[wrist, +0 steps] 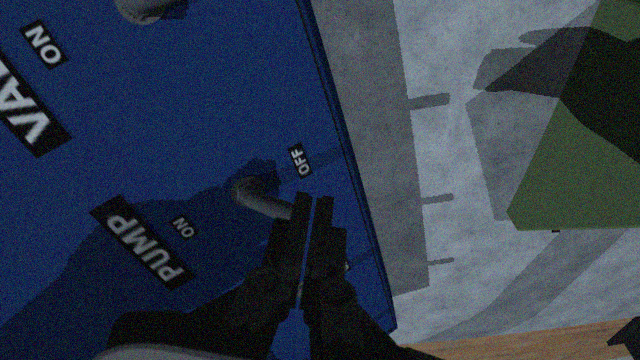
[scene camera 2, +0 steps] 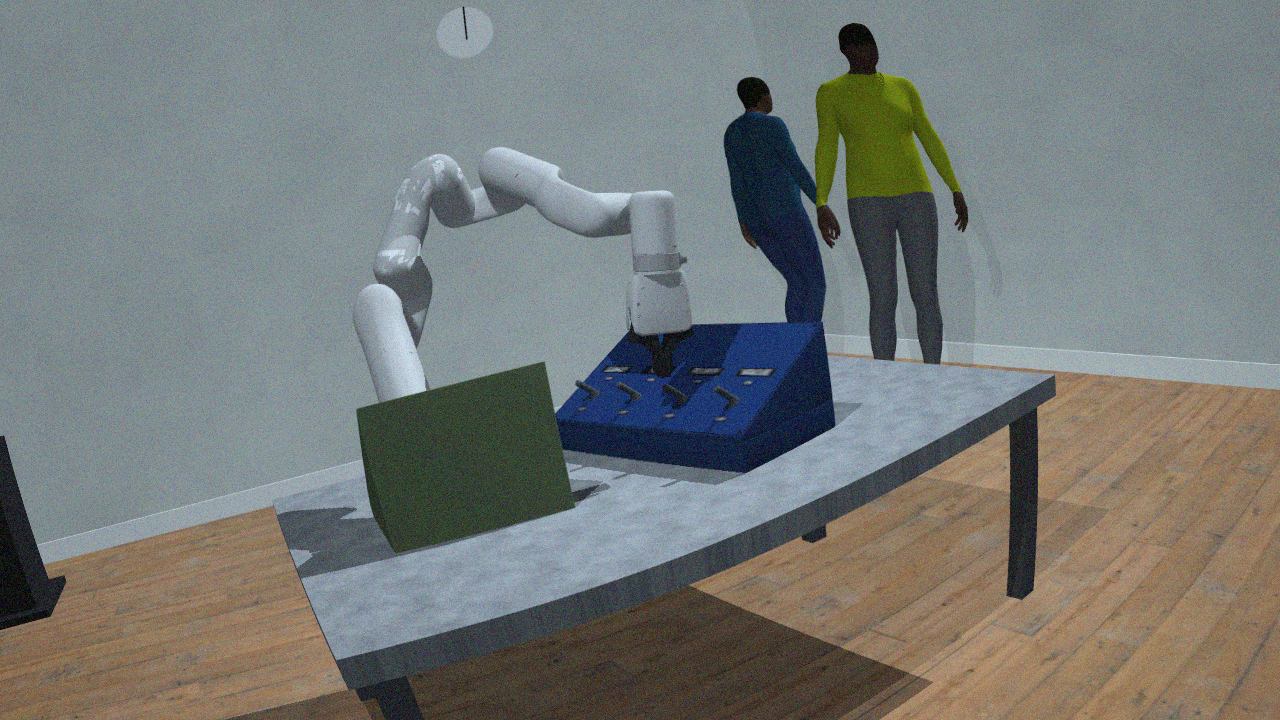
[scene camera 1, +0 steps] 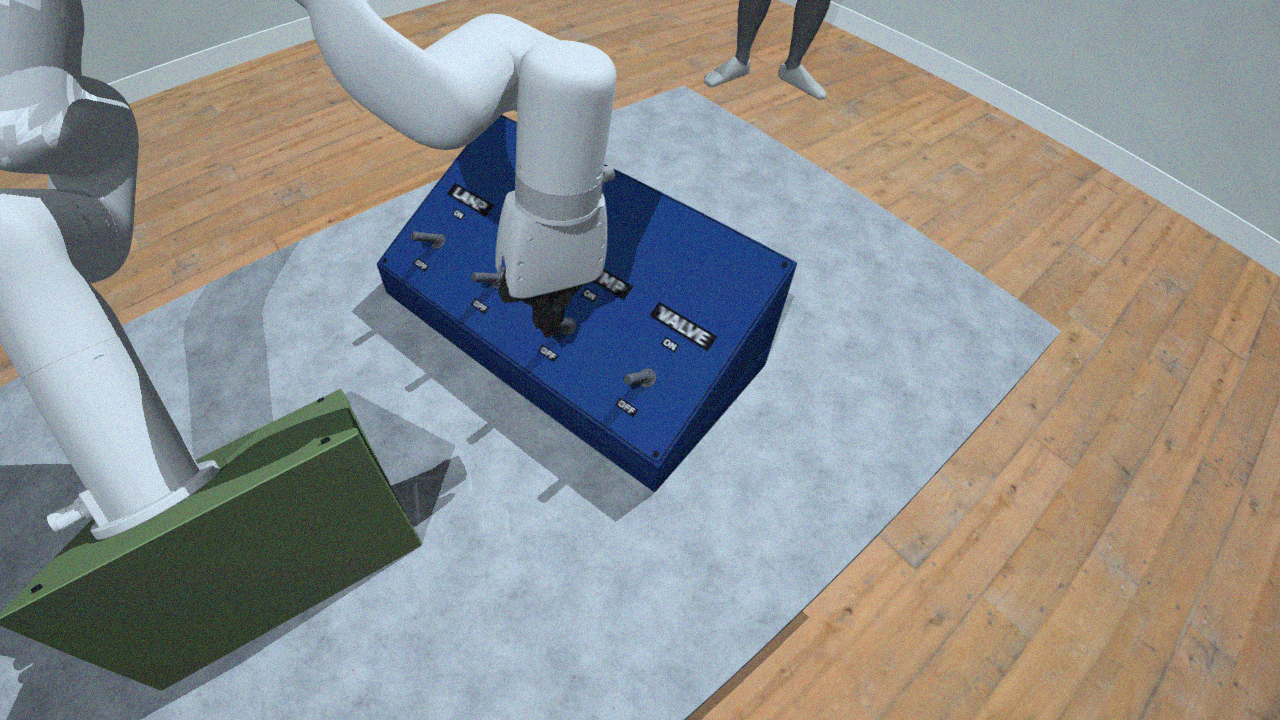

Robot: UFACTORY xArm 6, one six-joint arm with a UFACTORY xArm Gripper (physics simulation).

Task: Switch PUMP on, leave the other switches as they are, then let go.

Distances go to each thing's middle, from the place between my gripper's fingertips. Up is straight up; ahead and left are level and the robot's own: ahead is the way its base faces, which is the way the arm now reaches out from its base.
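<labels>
Hand 30 mm above the pump lever (wrist: 273, 207), 30 mm short of it, 20 mm to the right of it.
</labels>
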